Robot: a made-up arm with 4 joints. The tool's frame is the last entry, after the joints.
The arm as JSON. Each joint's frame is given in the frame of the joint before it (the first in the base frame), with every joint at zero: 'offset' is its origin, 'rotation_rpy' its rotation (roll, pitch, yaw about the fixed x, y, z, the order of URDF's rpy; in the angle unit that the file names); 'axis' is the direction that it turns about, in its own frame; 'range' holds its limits. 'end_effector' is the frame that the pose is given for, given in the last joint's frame.
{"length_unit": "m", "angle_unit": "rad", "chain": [
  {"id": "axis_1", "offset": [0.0, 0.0, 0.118], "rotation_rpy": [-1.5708, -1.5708, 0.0], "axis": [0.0, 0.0, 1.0], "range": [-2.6, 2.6]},
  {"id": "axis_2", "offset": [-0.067, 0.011, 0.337], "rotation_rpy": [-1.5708, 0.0, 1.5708], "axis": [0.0, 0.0, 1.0], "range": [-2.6, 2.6]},
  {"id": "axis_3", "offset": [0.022, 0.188, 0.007], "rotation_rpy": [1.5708, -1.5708, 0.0], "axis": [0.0, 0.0, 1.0], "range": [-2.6, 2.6]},
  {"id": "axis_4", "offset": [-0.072, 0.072, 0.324], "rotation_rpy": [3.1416, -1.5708, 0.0], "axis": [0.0, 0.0, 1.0], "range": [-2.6, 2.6]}
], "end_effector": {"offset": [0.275, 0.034, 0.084], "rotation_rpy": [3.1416, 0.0, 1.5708]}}
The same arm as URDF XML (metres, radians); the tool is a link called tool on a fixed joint. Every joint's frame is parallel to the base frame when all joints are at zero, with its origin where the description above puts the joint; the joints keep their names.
<robot name="arm">
  <joint name="tool_joint" type="fixed">
    <parent link="link4"/>
    <child link="tool"/>
    <origin xyz="0.034 0.275 -0.084" rpy="0 0 0"/>
  </joint>
  <joint name="axis_4" type="revolute">
    <parent link="link3"/>
    <child link="link4"/>
    <origin xyz="-0.072 0.324 0.072"/>
    <axis xyz="0 0 -1"/>
    <limit lower="-2.6" upper="2.6"/>
  </joint>
  <joint name="axis_3" type="revolute">
    <parent link="link2"/>
    <child link="link3"/>
    <origin xyz="0.022 -0.188 -0.007"/>
    <axis xyz="0 1 0"/>
    <limit lower="-2.6" upper="2.6"/>
  </joint>
  <joint name="axis_2" type="revolute">
    <parent link="link1"/>
    <child link="link2"/>
    <origin xyz="0.011 0.337 -0.067"/>
    <axis xyz="0 0 -1"/>
    <limit lower="-2.6" upper="2.6"/>
  </joint>
  <joint name="axis_1" type="revolute">
    <parent link="base"/>
    <child link="link1"/>
    <origin xyz="0 0 0.118"/>
    <axis xyz="0 1 0"/>
    <limit lower="-2.6" upper="2.6"/>
  </joint>
  <link name="base"/>
  <link name="link1"/>
  <link name="link2"/>
  <link name="link3"/>
  <link name="link4"/>
  <link name="tool"/>
</robot>

